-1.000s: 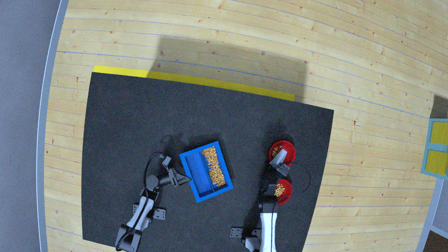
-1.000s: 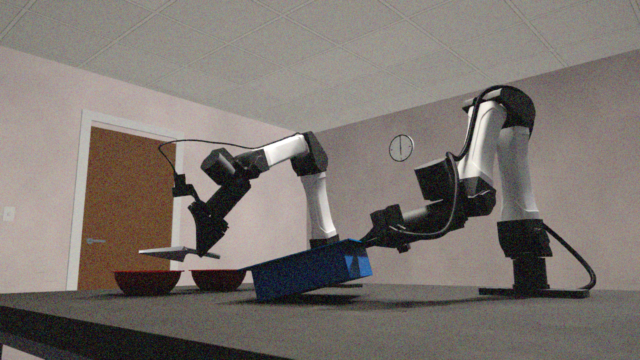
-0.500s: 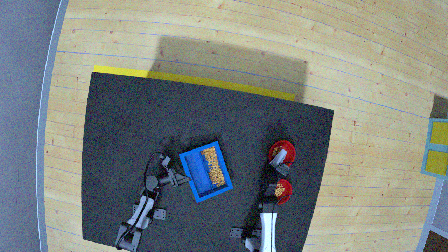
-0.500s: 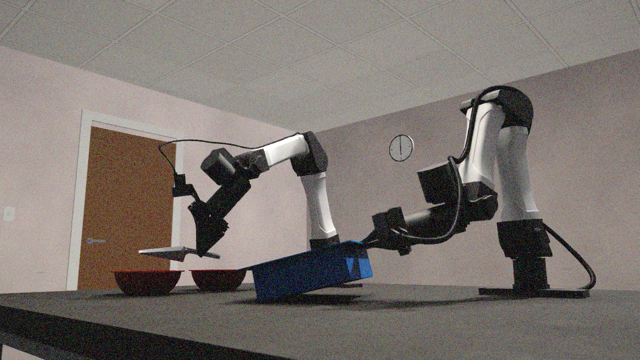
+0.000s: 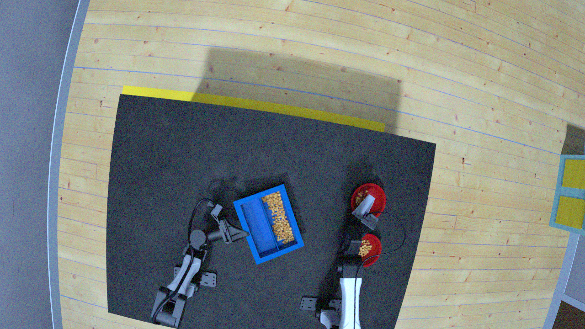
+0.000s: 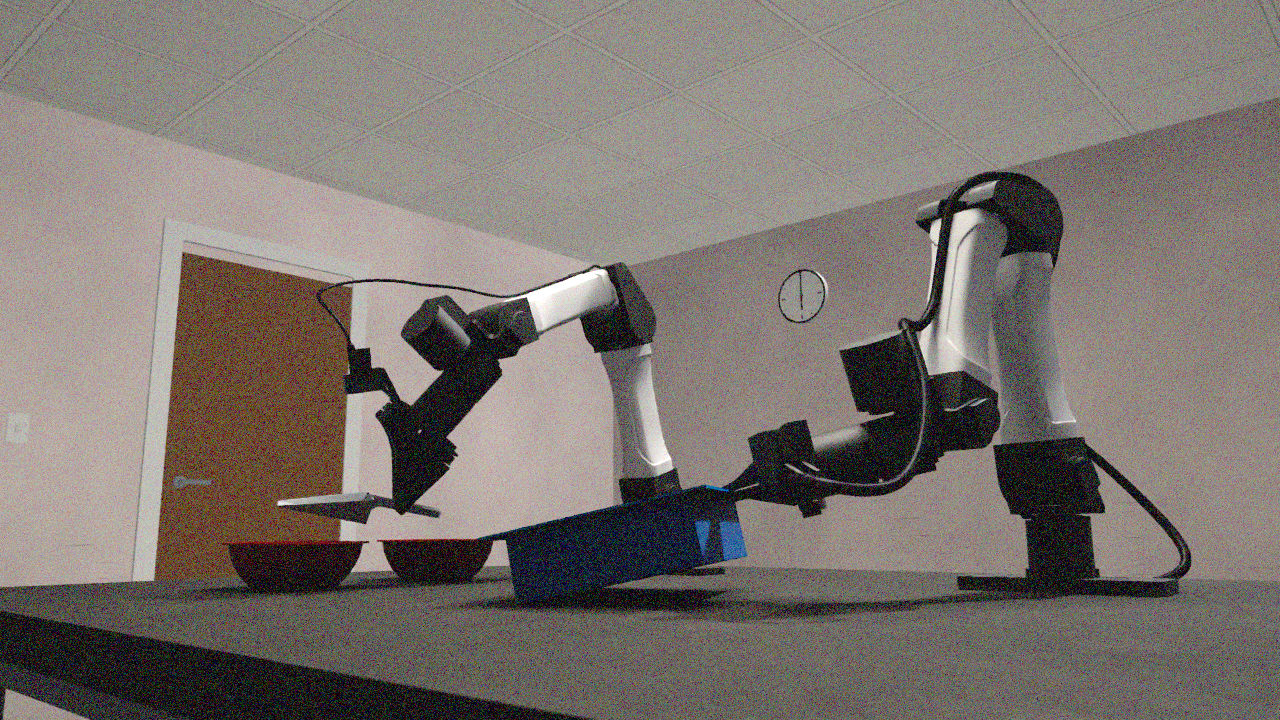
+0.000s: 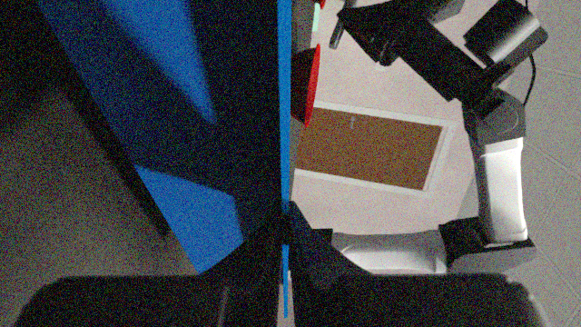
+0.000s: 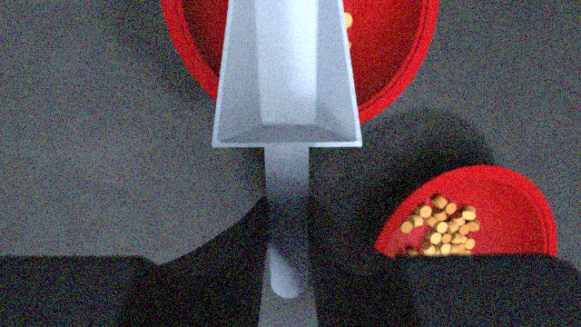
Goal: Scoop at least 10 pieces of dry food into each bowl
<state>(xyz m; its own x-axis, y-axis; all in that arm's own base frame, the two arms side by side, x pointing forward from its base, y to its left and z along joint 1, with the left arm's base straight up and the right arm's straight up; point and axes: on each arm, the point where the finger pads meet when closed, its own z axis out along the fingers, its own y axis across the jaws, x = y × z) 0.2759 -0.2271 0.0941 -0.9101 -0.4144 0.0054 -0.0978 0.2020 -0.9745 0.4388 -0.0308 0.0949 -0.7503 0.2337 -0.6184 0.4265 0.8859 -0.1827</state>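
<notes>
Now: right hand 40 mm short of the grey scoop and 20 mm to the left of it. Round my right hand: blue box: 90 mm behind, 330 mm to the left, 30 mm below.
</notes>
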